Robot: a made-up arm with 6 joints.
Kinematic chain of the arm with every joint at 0, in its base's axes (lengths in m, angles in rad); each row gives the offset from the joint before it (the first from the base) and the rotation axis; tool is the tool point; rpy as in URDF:
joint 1: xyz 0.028 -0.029 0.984 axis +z
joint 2: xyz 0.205 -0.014 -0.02 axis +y
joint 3: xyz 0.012 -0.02 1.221 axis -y
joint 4: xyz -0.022 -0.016 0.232 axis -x
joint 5: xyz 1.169 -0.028 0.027 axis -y
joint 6: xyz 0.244 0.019 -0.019 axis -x
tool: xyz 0.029 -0.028 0.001 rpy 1.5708 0 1.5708
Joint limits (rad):
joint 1: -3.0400..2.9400
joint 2: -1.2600..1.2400
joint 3: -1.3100..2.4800
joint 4: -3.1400..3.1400
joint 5: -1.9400..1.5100
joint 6: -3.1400..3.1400
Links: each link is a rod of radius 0.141 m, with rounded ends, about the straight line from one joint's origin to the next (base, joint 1, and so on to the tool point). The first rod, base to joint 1, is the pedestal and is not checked.
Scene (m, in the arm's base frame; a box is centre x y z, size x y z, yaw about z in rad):
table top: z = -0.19
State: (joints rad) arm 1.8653 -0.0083 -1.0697 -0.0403 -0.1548 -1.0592
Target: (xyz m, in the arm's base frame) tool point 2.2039 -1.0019 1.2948
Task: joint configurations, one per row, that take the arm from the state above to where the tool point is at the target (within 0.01 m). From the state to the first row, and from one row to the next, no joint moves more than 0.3 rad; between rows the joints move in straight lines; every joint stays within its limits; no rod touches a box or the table.
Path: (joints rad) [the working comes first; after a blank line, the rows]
Joints at the target: -0.3886 0.7491 0.1713 -0.0426 0.1807 -1.0227
Straight joint move there: clear.

1: 1.5836 0.0864 -0.9146 -0.0406 -0.1129 -1.0546
2: 1.3018 0.1811 -0.7595 -0.0409 -0.0709 -1.0501
3: 1.0201 0.2757 -0.6043 -0.0412 -0.0290 -1.0455
4: 0.7383 0.3704 -0.4492 -0.0415 0.0130 -1.0409
5: 0.4566 0.4651 -0.2941 -0.0418 0.0549 -1.0364
6: 0.1749 0.5598 -0.1390 -0.0420 0.0968 -1.0318
7: -0.1069 0.6544 0.0161 -0.0423 0.1388 -1.0272
8: -0.3886 0.7491 0.1713 -0.0426 0.1807 -1.0227

